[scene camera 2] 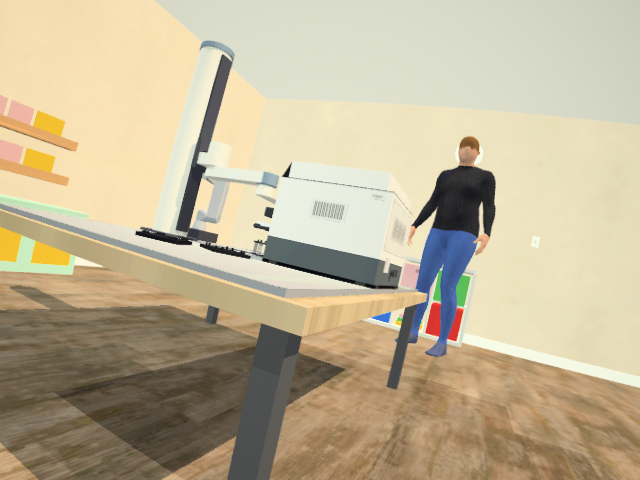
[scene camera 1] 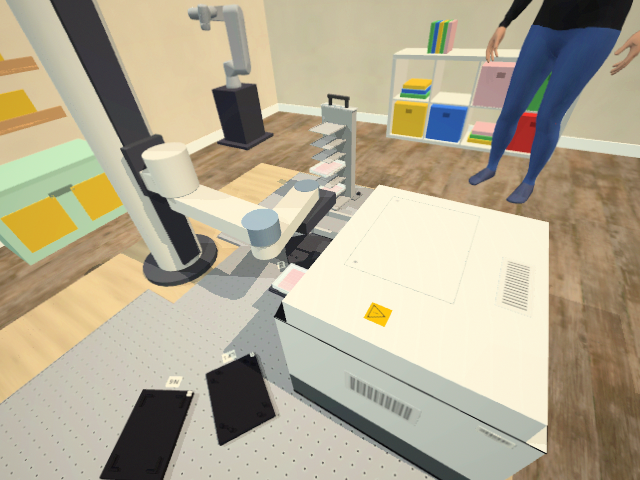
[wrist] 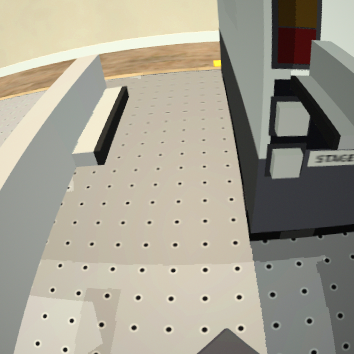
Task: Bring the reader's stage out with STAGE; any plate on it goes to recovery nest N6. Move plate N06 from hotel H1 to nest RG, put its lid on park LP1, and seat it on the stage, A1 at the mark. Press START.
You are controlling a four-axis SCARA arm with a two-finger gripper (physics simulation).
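Frame: origin at the arm's base, x ahead, y left, z up, level; metres.
Where they show: gripper, fingertip midpoint: (wrist: 208, 63); arm's base at its link origin: (scene camera 1: 182, 260).
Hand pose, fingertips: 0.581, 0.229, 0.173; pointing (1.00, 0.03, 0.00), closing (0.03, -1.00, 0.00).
Observation:
Each offset is from my fingertips to the top centre of the thing, as dx, dy, dz. "pt": to the spot under its first point.
My gripper (scene camera 1: 319, 210) (wrist: 208, 64) is shut to its narrow setting, with a gap and nothing between its fingers. In the wrist view the right finger is in front of the reader's panel, beside a pale upper button {pt +0.025, -0.045, -0.041} (wrist: 292, 118) and a lower button {pt +0.025, -0.045, -0.073} (wrist: 286, 163). The STAGE label {pt +0.032, -0.079, -0.076} (wrist: 331, 158) is right of the lower button. The reader {+0.221, -0.219, +0.180} (scene camera 1: 413, 248) (scene camera 2: 328, 217) is a big white box. A pink-and-white plate {-0.055, -0.219, -0.025} (scene camera 1: 289, 279) lies on a dark holder at its left side; stage or nest, I cannot tell. Black nest N6 {-0.182, -0.627, -0.143} (scene camera 1: 147, 434) holds no plate. Plate N06 cannot be identified.
A grey hotel (scene camera 1: 350, 149) with pink plates {-0.285, +0.321, +0.008} (scene camera 1: 327, 167) stands beyond the arm. Another black nest {-0.072, -0.477, -0.141} (scene camera 1: 240, 397) lies beside N6; its label is hard to read. Amber and red lamps {+0.031, -0.046, +0.008} (wrist: 297, 30) are above the buttons. A person (scene camera 1: 563, 77) (scene camera 2: 460, 206) stands behind the reader.

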